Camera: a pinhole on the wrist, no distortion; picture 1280 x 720 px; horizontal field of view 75.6 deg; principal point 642.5 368.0 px. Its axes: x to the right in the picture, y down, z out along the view. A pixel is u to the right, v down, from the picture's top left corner.
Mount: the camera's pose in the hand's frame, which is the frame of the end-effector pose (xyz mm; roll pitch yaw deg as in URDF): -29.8 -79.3 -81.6 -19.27 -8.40 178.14
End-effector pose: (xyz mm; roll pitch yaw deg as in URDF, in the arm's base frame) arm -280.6 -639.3 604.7 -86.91 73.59 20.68
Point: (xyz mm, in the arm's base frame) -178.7 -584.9 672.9
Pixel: 765 460
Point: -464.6 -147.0 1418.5
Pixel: outside the picture
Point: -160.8 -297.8 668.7
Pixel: 675 397
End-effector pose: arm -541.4 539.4 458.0 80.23 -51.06 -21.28
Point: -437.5 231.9 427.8
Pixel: 408 430
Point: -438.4 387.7 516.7
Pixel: 6 137
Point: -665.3 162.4 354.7
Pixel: 830 216
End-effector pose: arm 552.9 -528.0 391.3 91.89 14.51 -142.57
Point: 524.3 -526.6 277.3
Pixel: 182 249
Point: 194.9 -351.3 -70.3
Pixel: 268 543
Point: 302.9 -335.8 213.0
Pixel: 446 204
